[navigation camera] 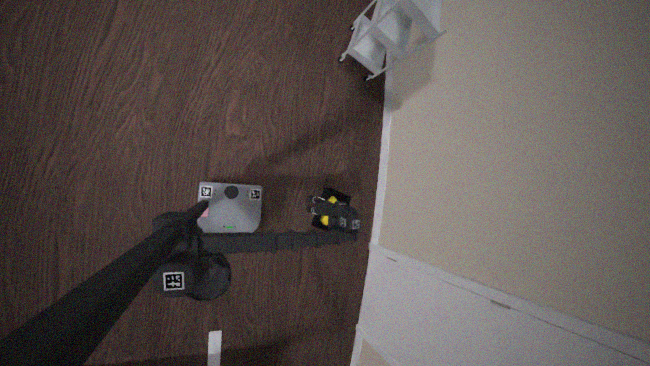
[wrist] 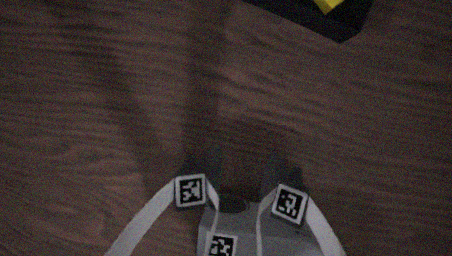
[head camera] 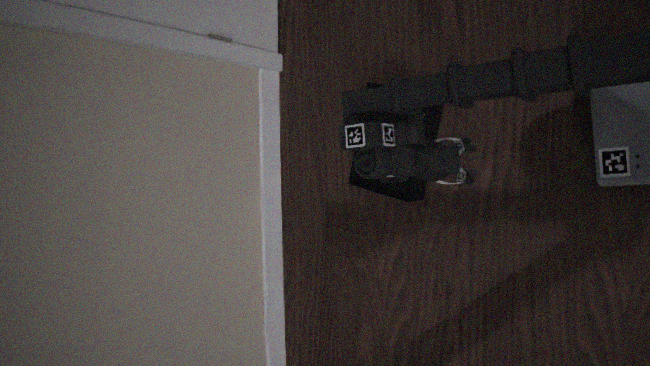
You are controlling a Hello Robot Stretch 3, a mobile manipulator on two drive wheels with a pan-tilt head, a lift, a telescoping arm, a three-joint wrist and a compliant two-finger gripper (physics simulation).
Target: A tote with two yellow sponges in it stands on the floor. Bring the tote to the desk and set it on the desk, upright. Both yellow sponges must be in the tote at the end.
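Pixels of known places: gripper, fingertip midpoint: (navigation camera: 308, 203) (head camera: 470, 161); robot's base at its link origin: (navigation camera: 231, 191).
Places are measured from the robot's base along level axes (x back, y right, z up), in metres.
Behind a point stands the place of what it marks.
The black tote (head camera: 411, 192) {x -0.041, y 0.653, z 0.087 m} (navigation camera: 341, 195) {x -0.014, y 0.801, z 0.033 m} (wrist: 345, 31) stands on the floor near the wall. In the head view my wrist covers most of it and hides the sponges. In the navigation view one yellow sponge (navigation camera: 332, 199) {x 0.020, y 0.712, z 0.048 m} and another yellow sponge (navigation camera: 325, 220) {x 0.179, y 0.663, z 0.048 m} show in it on either side of my wrist. In the wrist view a corner of the tote and part of a yellow sponge (wrist: 329, 5) show at the top. My gripper (head camera: 470, 161) {x 0.023, y 0.371, z 0.375 m} (navigation camera: 310, 205) {x 0.023, y 0.371, z 0.375 m} (wrist: 242, 166) {x 0.023, y 0.371, z 0.375 m} is open and empty, with its fingers on the robot-base side of the tote. The desk does not show.
The wall with its white baseboard (head camera: 271, 200) {x -0.047, y 1.214, z 0.051 m} (navigation camera: 382, 175) {x -0.213, y 1.224, z 0.053 m} runs close beside the tote. My grey base (head camera: 620, 120) {x 0.087, y 0.112, z 0.160 m} (navigation camera: 232, 212) {x 0.108, y 0.011, z 0.159 m} stands on the other side. A white wheeled cart (navigation camera: 369, 46) {x -1.358, y 0.952, z 0.132 m} stands by the wall. A white strip (navigation camera: 214, 347) shows at the navigation view's bottom.
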